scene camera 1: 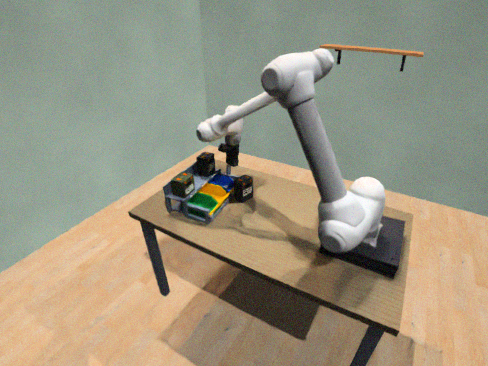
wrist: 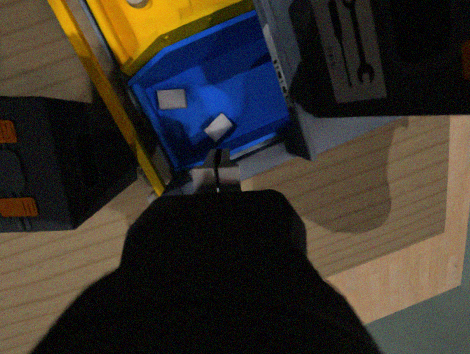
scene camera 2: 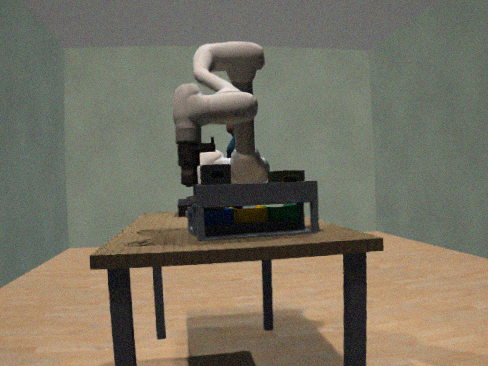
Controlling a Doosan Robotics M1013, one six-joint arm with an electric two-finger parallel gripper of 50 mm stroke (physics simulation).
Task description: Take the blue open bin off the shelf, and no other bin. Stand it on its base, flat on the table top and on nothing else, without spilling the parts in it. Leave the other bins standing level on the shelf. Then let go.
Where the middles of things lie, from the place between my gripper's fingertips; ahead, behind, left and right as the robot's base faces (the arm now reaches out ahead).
The blue open bin [wrist: 227, 68] lies 20 mm ahead of my hand, 50 mm to the left of it and 60 mm below it. From my hand the other things lie so: dark box [wrist: 71, 159] (130 mm behind, 40 mm to the left, 30 mm below).
